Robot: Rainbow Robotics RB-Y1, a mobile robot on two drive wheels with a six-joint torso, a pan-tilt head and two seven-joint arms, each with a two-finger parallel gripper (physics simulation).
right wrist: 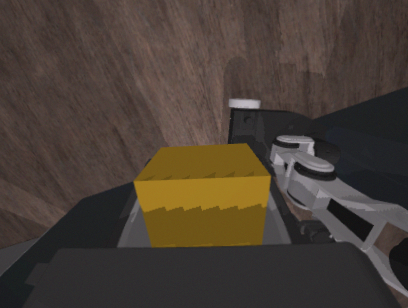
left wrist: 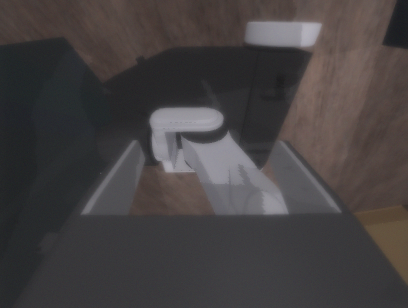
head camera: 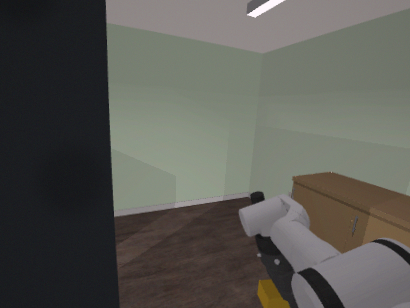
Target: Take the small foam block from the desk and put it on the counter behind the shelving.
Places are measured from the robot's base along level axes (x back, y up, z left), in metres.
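Pixels of known places: left gripper, between the fingertips: (right wrist: 302,214) (left wrist: 207,149); right gripper, between the fingertips: (right wrist: 204,165) (head camera: 288,299).
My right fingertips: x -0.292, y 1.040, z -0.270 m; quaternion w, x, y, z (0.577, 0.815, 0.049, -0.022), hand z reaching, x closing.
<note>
Behind a point stands the place of what it marks.
The small foam block, a yellow block (head camera: 271,295) @(x -0.267, y 1.082, z -0.208 m) (right wrist: 205,195) @(x -0.294, y 1.082, z -0.275 m), is held in my right gripper (right wrist: 204,165) @(x -0.292, y 1.040, z -0.270 m), which is shut on it; block and gripper are above the wood floor. In the head view the block shows at the bottom edge, below my right arm. The counter (head camera: 320,205) @(x -1.479, y 0.744, z -1.144 m) is a brown wooden cabinet at the right of the head view, beyond my right arm, which hides part of it. My left gripper (left wrist: 207,149) @(x 0.225, y 0.564, z 0.218 m) is open, with nothing between its fingers. The shelving appears as a tall dark panel (head camera: 52,150) @(x -0.389, y 1.397, z 0.358 m) filling the left of the head view.
Dark wood floor (head camera: 185,250) @(x -1.834, y 0.001, z 0.039 m) lies between the dark panel and my right arm. Pale green walls (head camera: 175,110) @(x -2.821, y 1.477, z 0.271 m) meet in a corner behind. A tan surface (left wrist: 390,240) @(x -1.467, y 0.300, z -1.148 m) shows at the lower right of the left wrist view. My dark base (right wrist: 270,125) @(x 0.167, y 0.170, z -0.142 m) shows in the right wrist view.
</note>
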